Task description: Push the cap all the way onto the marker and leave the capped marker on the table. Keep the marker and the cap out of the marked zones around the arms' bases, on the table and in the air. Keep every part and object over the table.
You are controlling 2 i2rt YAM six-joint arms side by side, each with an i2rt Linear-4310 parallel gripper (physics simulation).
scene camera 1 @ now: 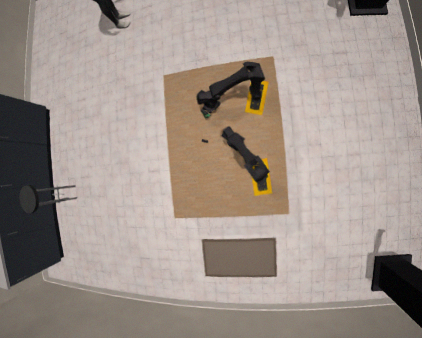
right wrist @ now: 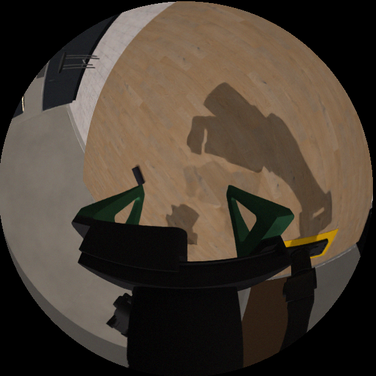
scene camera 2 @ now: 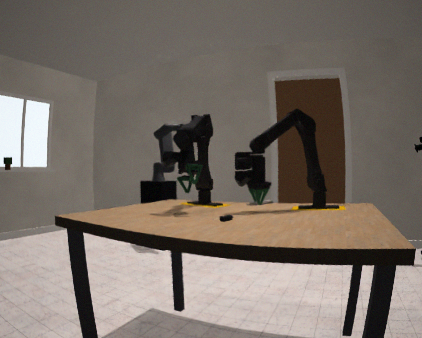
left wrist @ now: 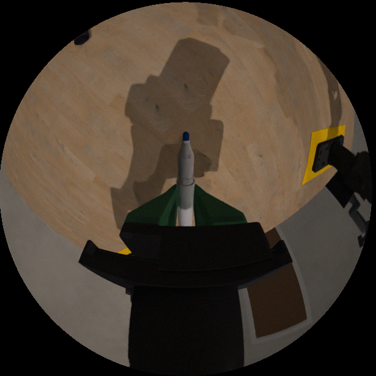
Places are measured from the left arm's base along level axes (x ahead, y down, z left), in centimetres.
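Where they show: left gripper, fingertip midpoint: (scene camera 2: pixel 258 204); right gripper, fingertip midpoint: (scene camera 1: pixel 209 113) (scene camera 2: pixel 191 188); left arm's base, link origin: (scene camera 2: pixel 318 208); right arm's base, link origin: (scene camera 1: pixel 256 96) (scene camera 2: pixel 204 204).
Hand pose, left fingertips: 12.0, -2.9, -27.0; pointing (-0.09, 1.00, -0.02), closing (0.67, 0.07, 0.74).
Things, the pixels of their centre, and the offset from my left fingertips, as dx, dy, dz. "spot": a spot on its surface instead. Level surfaces: height alone.
- table, surface height: dy +2.9
- black cap, body centre: (scene camera 2: pixel 226 218) (scene camera 1: pixel 204 141) +25.2, +2.0, -6.4
- right arm's zone, surface spot: (scene camera 1: pixel 254 112) spot: -15.2, +2.8, -21.2
The white-grey marker (left wrist: pixel 186 165) with a blue tip is held in my left gripper (scene camera 2: pixel 259 201) (left wrist: pixel 185 188), which is shut on it above the table (scene camera 1: pixel 192 192) (scene camera 2: pixel 325 232); the tip points away from the gripper in the left wrist view. The black cap (scene camera 1: pixel 204 141) (scene camera 2: pixel 226 218) (left wrist: pixel 82 37) (right wrist: pixel 138 175) lies on the table, apart from both grippers. My right gripper (scene camera 1: pixel 207 115) (scene camera 2: pixel 190 186) (right wrist: pixel 185 189) is open and empty above the table. In the right wrist view the cap shows just beyond its left-hand fingertip. In scene camera 1 the left fingers are hidden under the arm.
Yellow marked zones surround the arm bases: the right arm's zone (scene camera 1: pixel 254 112) and the left arm's zone (scene camera 1: pixel 262 193) (scene camera 2: pixel 296 207). In scene camera 1 the right arm reaches across the upper part of the table and the left arm ends just right of the cap.
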